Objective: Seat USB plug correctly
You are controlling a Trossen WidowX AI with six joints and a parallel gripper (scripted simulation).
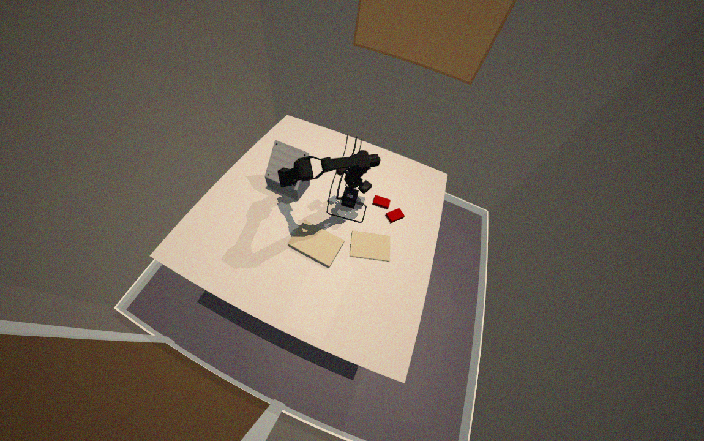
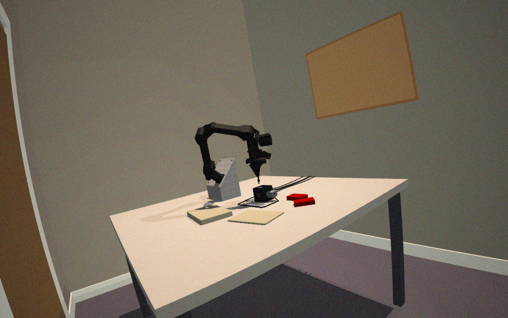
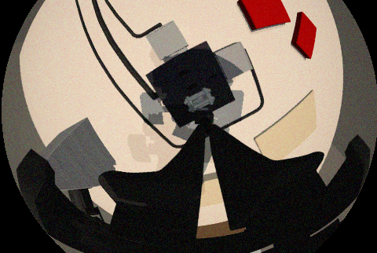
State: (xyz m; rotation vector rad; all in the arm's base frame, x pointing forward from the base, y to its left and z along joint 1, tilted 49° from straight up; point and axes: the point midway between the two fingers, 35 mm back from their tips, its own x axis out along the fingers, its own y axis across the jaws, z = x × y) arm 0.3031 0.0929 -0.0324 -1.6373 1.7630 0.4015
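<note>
The USB plug is 20 mm below my gripper tip. Round my gripper tip: grey socket: 70 mm below.
</note>
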